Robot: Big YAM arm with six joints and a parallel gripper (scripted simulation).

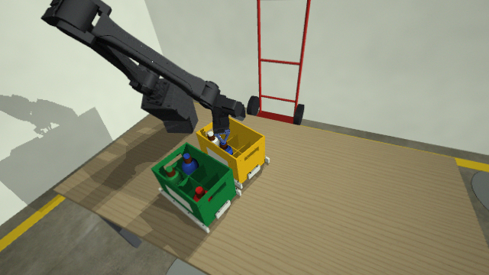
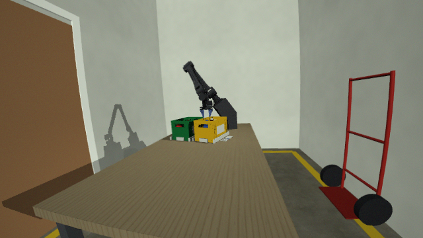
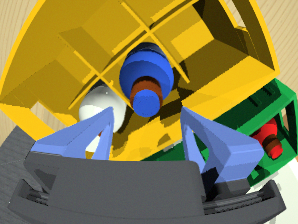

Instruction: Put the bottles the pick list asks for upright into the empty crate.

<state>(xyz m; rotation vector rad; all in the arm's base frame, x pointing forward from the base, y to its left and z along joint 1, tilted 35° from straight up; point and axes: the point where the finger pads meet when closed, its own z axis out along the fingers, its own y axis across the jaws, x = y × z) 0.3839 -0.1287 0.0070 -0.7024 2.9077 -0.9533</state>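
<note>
My gripper is now 1 cm short of the yellow crate, 4 cm to the right of it and 11 cm above it. Also, from my hand: white-labelled bottle (9 cm behind, 4 cm to the left, 10 cm below); green crate (7 cm behind, 19 cm to the right, 11 cm below); pick list (6 cm ahead, 17 cm to the left, 19 cm below).
</note>
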